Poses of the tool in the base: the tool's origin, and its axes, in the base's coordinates. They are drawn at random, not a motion.
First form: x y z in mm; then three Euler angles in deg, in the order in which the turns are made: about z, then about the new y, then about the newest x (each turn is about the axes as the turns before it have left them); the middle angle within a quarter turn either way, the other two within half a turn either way.
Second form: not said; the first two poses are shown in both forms.
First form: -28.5 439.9 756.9 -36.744 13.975 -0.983
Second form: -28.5 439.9 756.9 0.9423 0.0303 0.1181 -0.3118
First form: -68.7 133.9 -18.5 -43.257 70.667 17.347
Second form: -68.7 133.9 -18.5 0.7175 0.3251 0.4861 -0.3783
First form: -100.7 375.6 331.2 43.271 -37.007 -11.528
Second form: -100.7 375.6 331.2 0.8888 0.0279 -0.3286 0.3182
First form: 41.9 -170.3 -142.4 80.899 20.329 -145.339
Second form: 41.9 -170.3 -142.4 0.1138 -0.7491 -0.5696 0.3184
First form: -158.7 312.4 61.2 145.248 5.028 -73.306
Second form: -158.7 312.4 61.2 0.2144 -0.2117 -0.5587 0.7727
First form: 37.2 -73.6 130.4 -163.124 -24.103 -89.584
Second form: 37.2 -73.6 130.4 0.0437 0.2477 -0.6598 0.7081
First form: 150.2 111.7 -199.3 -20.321 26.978 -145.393
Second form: 150.2 111.7 -199.3 0.3240 -0.9016 0.2321 0.1682
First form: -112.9 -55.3 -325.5 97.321 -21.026 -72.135
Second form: -112.9 -55.3 -325.5 0.6056 -0.2716 -0.5320 0.5258
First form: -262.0 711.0 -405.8 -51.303 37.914 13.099
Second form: -262.0 711.0 -405.8 0.8309 0.2370 0.2442 -0.4401
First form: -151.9 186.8 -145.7 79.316 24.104 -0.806
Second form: -151.9 186.8 -145.7 0.7519 -0.1385 0.1564 0.6253
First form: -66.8 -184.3 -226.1 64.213 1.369 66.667
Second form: -66.8 -184.3 -226.1 0.7111 0.4601 0.3005 0.4385
